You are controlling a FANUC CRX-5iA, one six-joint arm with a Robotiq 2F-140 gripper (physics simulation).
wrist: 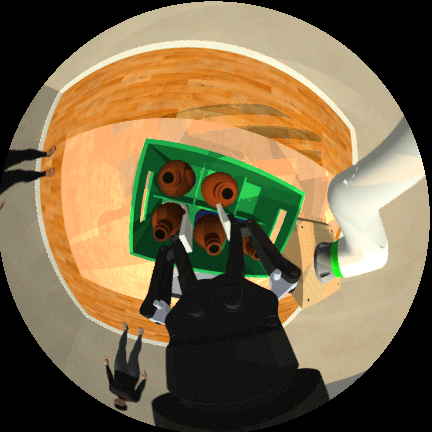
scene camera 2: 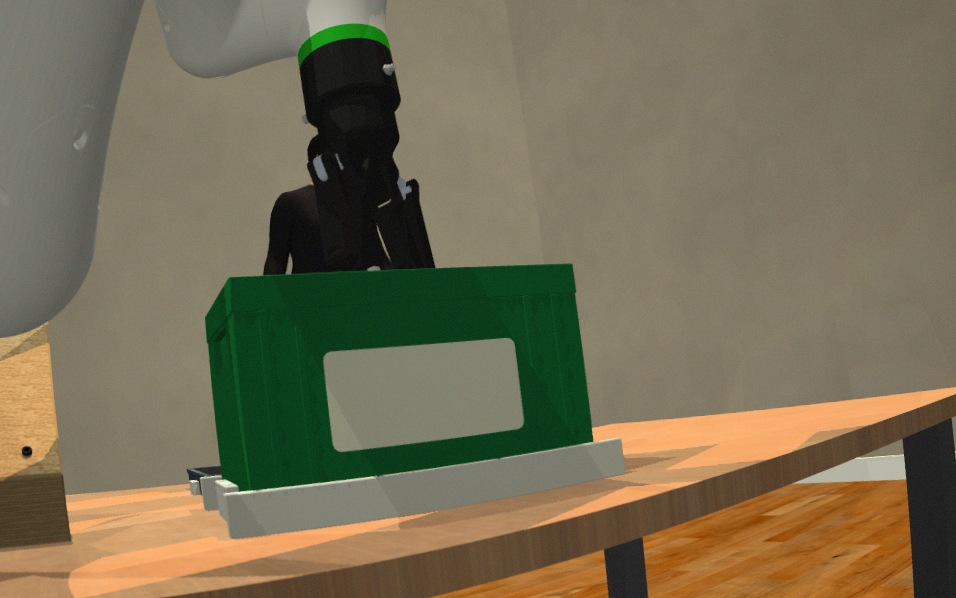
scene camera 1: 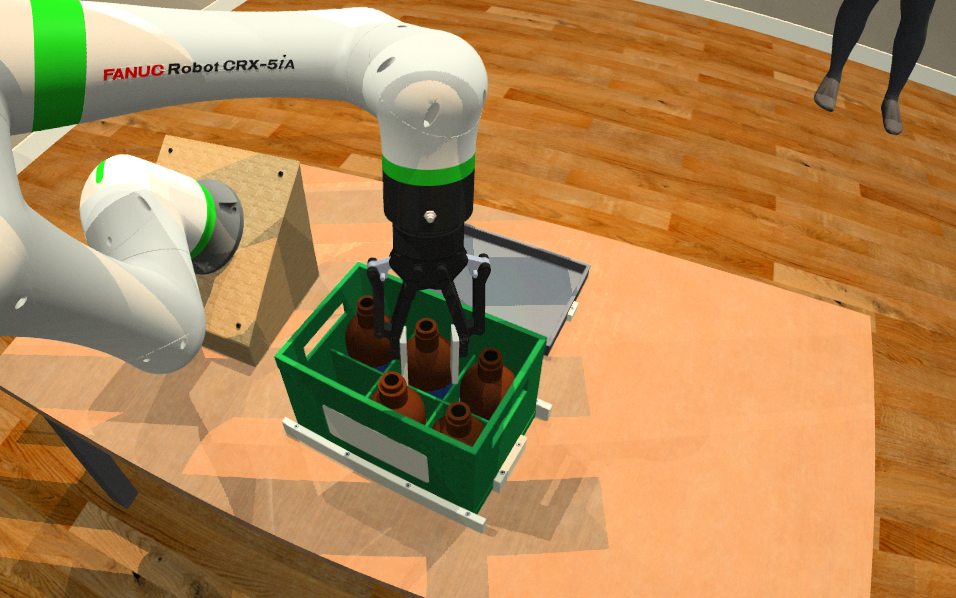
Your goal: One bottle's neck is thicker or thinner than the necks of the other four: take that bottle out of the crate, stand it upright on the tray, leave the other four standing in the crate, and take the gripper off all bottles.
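Frame: origin at the arm's base, x ahead, y left, z up, level; metres.
Where they show: gripper, between the fingertips: point(wrist: 203, 215) point(scene camera 1: 429, 376); arm's base, origin of its link: point(wrist: 323, 262) point(scene camera 1: 205, 227).
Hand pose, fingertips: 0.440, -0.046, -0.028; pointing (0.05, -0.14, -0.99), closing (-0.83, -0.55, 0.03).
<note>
Each offset is from my fingertips to the centre of the thing, as dx, dy, dz. "spot": to the spot under its first point.
The green crate {-0.021, -0.009, -0.035} point(scene camera 1: 303, 384) point(scene camera 2: 274, 423) point(wrist: 272, 187) holds five upright brown bottles: back left point(scene camera 1: 365, 342) point(wrist: 251, 249), back middle point(scene camera 1: 428, 365) point(wrist: 208, 235), back right point(scene camera 1: 486, 387) point(wrist: 166, 220), front middle point(scene camera 1: 401, 405) point(wrist: 218, 187) and front right point(scene camera 1: 458, 423) point(wrist: 180, 175), as scene camera 1 sees them. The front middle neck looks slightly wider, but I cannot tell surely. My gripper point(scene camera 1: 429, 352) point(wrist: 203, 215) is partly open, with its white pads on either side of the back middle bottle, inside the crate's top; it holds nothing. In scene camera 2 the crate hides the fingertips. The grey tray {spot: -0.007, +0.314, -0.117} point(scene camera 1: 528, 282) lies behind the crate.
White stop rails {-0.019, -0.108, -0.107} point(scene camera 1: 380, 472) point(scene camera 2: 423, 490) stand along the crate's base. The wooden robot base block point(scene camera 1: 260, 211) point(wrist: 310, 250) stands left of the crate in scene camera 1. The crate's walls and dividers surround the bottles closely. The tray has a dark raised rim.
</note>
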